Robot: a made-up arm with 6 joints. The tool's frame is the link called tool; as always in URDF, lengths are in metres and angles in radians. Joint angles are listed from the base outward.
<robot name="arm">
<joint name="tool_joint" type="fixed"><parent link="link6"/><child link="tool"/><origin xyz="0 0 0" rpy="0 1.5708 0"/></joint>
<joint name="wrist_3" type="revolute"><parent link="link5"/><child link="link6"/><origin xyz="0 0 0.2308" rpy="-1.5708 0 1.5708"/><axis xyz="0 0 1"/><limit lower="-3.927" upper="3.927"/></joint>
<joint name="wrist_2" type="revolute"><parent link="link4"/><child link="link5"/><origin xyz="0 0 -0.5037" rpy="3.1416 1.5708 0"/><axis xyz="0 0 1"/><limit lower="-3.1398" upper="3.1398"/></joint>
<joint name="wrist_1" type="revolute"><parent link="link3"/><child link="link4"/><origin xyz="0 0 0" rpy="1.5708 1.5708 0"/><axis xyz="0 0 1"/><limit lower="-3.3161" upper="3.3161"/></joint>
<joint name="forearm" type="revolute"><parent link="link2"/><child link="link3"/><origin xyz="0 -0.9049 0" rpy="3.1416 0 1.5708"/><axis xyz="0 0 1"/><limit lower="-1.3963" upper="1.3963"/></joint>
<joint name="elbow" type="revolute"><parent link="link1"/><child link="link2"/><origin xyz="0 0 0" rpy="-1.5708 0 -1.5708"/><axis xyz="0 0 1"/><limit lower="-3.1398" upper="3.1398"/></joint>
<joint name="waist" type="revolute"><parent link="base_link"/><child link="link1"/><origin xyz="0 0 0.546" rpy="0 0 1.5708"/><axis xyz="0 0 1"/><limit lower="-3.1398" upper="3.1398"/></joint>
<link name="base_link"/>
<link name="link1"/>
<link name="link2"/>
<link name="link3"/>
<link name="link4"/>
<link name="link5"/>
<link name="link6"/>
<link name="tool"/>
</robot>
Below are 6 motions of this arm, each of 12 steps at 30 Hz.
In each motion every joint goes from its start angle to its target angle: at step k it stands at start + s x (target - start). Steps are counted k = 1, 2, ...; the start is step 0. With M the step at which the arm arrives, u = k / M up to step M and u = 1 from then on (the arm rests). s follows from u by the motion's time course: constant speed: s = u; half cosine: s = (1 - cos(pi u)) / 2; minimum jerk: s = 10 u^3 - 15 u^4 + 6 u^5.
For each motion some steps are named. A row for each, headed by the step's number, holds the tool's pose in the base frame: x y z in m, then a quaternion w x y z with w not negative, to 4 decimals.
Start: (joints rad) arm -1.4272 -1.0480 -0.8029 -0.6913 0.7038 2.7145
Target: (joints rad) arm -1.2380 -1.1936 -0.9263 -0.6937 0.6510 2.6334
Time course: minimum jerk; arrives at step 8
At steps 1, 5, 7, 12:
1: -0.2140 0.2319 0.9756 0.0938 -0.5767 0.4763 -0.6571
5: -0.2544 0.2415 0.9003 0.1646 -0.6096 0.4150 -0.6550
7: -0.2701 0.2412 0.8718 0.1905 -0.6200 0.3920 -0.6524
12: -0.2711 0.2412 0.8700 0.1921 -0.6206 0.3905 -0.6522

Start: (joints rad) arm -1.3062 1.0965 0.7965 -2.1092 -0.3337 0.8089
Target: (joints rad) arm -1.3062 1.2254 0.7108 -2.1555 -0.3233 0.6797
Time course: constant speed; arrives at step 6
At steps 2, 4, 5, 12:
2: 0.4362 -1.1459 0.5585 0.6238 0.6061 -0.2598 -0.4196
4: 0.4363 -1.1346 0.4971 0.5862 0.6391 -0.2539 -0.4283
5: 0.4360 -1.1278 0.4668 0.5667 0.6546 -0.2511 -0.4328
12: 0.4355 -1.1203 0.4369 0.5467 0.6695 -0.2483 -0.4373

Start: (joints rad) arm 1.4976 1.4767 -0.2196 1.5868 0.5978 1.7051
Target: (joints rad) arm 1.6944 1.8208 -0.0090 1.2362 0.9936 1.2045
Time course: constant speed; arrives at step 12
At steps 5, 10, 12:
5: 0.0208 1.0384 -0.0353 0.2551 0.3043 0.5420 -0.7406
10: -0.0267 0.9875 -0.1690 0.1595 0.2966 0.4478 -0.8283
12: -0.0429 0.9605 -0.2206 0.1219 0.2909 0.4070 -0.8573

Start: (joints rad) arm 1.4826 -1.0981 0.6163 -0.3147 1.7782 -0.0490
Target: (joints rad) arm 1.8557 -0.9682 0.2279 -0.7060 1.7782 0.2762
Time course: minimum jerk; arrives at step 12
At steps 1, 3, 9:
1: 0.1491 -0.8209 1.4673 0.1409 -0.7704 0.6128 0.1051
3: 0.1782 -0.7751 1.4777 0.1046 -0.7980 0.5844 0.1035
9: 0.2878 -0.4001 1.4818 0.2130 0.9190 -0.3279 -0.0502

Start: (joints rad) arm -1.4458 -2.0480 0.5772 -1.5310 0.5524 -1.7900
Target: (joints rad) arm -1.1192 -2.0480 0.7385 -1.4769 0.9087 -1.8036
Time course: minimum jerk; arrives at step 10
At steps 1, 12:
1: -0.1530 1.1182 0.5792 0.4039 0.1666 -0.1280 0.8903
12: -0.5415 1.0668 0.5210 0.1045 0.0666 -0.0596 0.9905

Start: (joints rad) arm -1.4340 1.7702 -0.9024 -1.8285 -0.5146 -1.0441
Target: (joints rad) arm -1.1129 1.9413 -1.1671 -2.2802 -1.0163 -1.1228
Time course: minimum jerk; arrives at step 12
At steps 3, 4, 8, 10, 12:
3: 0.1247 -0.3174 0.3446 0.7613 -0.3365 0.0820 0.5481
4: 0.1453 -0.3088 0.3507 0.7738 -0.3146 0.0941 0.5417
8: 0.2492 -0.2559 0.3733 0.8060 -0.2094 0.1929 0.5190
10: 0.2772 -0.2373 0.3763 0.8037 -0.1858 0.2310 0.5160
12: 0.2826 -0.2334 0.3767 0.8025 -0.1816 0.2391 0.5156

